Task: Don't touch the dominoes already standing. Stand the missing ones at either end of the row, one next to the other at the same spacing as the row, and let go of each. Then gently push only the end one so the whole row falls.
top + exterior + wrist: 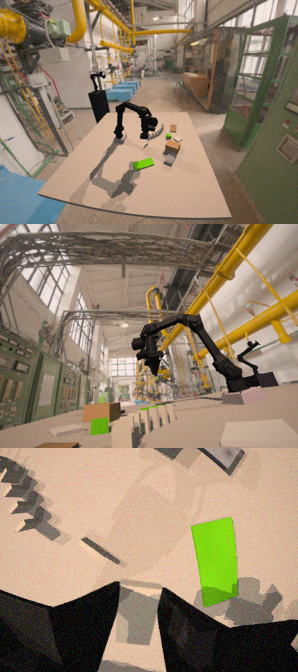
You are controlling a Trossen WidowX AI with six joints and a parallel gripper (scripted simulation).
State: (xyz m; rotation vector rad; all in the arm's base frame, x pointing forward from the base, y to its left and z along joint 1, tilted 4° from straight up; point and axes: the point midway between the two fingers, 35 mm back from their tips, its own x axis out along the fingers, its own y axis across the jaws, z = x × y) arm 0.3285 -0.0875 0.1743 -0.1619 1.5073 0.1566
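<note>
The flat green block lies 150 mm below my gripper tip, 140 mm to the right of it and 10 mm ahead of it. From my gripper tip the other things lie so: grey slab: 220 mm ahead, 150 mm below, 40 mm to the right; then green cube: 250 mm to the left, 170 mm ahead, 140 mm below; then brown box: 230 mm ahead, 130 mm below, 80 mm to the left.
</note>
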